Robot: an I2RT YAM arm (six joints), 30 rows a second.
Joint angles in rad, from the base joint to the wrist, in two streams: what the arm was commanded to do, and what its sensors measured. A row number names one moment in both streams.
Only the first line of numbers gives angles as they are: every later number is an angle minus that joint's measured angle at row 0.
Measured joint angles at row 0:
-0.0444, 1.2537, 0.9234, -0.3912, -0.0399, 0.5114
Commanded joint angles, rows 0 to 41:
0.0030, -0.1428, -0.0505, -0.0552, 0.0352, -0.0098
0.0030, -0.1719, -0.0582, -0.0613, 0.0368, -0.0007
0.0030, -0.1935, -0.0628, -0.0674, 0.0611, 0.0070
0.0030, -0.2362, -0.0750, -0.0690, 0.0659, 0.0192
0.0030, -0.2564, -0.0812, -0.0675, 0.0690, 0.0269
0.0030, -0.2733, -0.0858, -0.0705, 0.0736, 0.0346
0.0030, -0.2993, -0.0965, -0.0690, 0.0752, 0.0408
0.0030, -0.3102, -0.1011, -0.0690, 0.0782, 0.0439
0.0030, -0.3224, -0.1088, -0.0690, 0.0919, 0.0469
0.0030, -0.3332, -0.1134, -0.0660, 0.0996, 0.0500
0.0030, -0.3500, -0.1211, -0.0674, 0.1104, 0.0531
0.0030, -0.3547, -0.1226, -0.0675, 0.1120, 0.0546
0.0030, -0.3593, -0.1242, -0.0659, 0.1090, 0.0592
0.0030, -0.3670, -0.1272, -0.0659, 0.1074, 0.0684
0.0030, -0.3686, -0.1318, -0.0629, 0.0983, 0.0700
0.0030, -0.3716, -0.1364, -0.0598, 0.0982, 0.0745
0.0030, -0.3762, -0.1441, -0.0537, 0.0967, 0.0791
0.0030, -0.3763, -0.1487, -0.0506, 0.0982, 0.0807
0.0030, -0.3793, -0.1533, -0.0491, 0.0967, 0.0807
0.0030, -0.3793, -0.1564, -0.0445, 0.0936, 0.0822
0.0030, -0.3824, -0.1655, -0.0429, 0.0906, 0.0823
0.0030, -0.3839, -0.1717, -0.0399, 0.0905, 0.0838
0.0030, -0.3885, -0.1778, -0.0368, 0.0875, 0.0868
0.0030, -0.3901, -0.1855, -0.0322, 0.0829, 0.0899
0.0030, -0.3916, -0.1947, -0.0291, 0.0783, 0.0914
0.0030, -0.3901, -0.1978, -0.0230, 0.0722, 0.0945
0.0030, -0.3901, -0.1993, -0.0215, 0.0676, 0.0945
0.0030, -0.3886, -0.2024, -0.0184, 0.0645, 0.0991
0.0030, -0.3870, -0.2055, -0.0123, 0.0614, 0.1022
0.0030, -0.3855, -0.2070, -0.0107, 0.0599, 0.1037
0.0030, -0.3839, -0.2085, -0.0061, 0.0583, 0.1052
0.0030, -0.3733, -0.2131, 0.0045, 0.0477, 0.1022
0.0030, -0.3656, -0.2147, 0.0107, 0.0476, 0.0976
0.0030, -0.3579, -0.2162, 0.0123, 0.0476, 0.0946
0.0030, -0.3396, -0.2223, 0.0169, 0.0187, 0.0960
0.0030, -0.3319, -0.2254, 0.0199, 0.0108, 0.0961
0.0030, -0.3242, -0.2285, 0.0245, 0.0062, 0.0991
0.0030, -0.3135, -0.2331, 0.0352, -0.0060, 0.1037
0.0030, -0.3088, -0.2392, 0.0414, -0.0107, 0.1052
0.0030, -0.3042, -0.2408, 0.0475, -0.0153, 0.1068
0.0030, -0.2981, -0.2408, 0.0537, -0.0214, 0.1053
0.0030, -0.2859, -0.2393, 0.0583, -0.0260, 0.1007
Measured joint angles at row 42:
0.0000, -0.2983, -0.2205, -0.0111, 0.0084, 0.0969
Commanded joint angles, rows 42 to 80:
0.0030, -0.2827, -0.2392, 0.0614, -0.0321, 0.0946
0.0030, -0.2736, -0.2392, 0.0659, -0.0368, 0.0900
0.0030, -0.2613, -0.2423, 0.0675, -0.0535, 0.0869
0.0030, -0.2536, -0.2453, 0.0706, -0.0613, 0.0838
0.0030, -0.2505, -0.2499, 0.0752, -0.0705, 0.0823
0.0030, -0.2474, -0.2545, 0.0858, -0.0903, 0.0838
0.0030, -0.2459, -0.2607, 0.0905, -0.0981, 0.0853
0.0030, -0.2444, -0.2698, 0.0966, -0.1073, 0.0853
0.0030, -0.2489, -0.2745, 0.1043, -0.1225, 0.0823
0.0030, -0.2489, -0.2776, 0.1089, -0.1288, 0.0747
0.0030, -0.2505, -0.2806, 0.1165, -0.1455, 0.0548
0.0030, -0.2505, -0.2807, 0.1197, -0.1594, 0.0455
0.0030, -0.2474, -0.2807, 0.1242, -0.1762, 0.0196
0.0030, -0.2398, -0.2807, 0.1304, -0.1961, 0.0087
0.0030, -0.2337, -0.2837, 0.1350, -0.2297, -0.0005
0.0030, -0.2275, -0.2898, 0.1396, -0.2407, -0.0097
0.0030, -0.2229, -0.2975, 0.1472, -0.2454, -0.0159
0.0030, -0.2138, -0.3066, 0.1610, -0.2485, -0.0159
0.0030, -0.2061, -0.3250, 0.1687, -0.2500, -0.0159
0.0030, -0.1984, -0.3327, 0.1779, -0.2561, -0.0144
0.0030, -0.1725, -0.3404, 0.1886, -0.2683, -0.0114
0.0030, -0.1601, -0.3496, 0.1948, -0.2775, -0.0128
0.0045, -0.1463, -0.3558, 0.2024, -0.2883, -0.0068
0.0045, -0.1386, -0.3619, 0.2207, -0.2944, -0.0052
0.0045, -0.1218, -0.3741, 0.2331, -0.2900, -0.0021
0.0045, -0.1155, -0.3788, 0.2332, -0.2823, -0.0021
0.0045, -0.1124, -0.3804, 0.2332, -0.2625, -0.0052
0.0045, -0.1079, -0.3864, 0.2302, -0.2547, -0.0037
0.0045, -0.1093, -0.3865, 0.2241, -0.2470, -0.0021
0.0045, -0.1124, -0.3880, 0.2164, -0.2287, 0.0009
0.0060, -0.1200, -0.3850, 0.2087, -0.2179, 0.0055
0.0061, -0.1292, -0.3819, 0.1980, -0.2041, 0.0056
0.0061, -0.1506, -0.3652, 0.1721, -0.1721, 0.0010
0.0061, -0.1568, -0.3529, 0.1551, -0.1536, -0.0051
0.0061, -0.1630, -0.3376, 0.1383, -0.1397, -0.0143
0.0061, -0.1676, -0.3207, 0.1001, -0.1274, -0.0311
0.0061, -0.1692, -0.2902, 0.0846, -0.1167, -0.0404
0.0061, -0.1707, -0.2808, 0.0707, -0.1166, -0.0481
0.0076, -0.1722, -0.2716, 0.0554, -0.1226, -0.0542
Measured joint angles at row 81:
0.0000, -0.1480, -0.3605, 0.1053, -0.1697, -0.0115
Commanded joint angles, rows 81 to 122:
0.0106, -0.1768, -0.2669, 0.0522, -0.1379, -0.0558
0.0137, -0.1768, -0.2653, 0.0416, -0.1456, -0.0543
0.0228, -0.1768, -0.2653, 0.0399, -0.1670, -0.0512
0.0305, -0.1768, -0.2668, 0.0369, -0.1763, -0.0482
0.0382, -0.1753, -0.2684, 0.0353, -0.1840, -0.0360
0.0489, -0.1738, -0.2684, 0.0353, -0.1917, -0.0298
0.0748, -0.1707, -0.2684, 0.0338, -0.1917, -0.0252
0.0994, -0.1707, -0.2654, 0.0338, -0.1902, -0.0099
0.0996, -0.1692, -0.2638, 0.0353, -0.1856, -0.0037
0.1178, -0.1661, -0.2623, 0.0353, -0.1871, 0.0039
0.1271, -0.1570, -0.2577, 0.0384, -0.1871, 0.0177
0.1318, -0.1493, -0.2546, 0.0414, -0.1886, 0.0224
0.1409, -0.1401, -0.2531, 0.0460, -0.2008, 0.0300
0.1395, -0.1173, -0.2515, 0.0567, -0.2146, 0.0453
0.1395, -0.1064, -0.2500, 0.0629, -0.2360, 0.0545
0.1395, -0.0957, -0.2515, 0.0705, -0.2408, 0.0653
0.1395, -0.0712, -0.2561, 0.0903, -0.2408, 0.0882
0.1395, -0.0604, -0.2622, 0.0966, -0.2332, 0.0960
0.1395, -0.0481, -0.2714, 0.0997, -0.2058, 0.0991
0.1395, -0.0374, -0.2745, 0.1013, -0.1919, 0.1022
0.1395, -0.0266, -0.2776, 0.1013, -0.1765, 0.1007
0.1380, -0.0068, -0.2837, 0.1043, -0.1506, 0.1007
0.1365, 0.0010, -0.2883, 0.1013, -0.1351, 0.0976
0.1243, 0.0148, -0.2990, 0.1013, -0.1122, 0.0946
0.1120, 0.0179, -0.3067, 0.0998, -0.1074, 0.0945
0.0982, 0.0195, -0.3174, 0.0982, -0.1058, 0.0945
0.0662, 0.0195, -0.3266, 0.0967, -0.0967, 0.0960
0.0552, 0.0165, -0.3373, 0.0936, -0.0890, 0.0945
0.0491, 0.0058, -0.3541, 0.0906, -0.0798, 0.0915
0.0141, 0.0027, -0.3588, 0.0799, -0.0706, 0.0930
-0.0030, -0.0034, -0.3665, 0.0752, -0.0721, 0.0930
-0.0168, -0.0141, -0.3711, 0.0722, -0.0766, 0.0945
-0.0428, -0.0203, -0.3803, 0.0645, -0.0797, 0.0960
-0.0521, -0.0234, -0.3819, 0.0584, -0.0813, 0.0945
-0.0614, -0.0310, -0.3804, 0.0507, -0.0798, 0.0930
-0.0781, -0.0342, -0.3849, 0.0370, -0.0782, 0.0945
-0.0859, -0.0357, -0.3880, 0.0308, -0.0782, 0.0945
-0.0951, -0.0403, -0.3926, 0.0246, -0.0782, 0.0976
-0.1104, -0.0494, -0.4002, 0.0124, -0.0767, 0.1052
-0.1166, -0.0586, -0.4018, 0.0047, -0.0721, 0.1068
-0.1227, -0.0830, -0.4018, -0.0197, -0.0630, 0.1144
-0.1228, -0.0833, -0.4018, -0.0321, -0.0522, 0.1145
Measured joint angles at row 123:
-0.0988, -0.0442, -0.3705, 0.0496, -0.1091, 0.1007
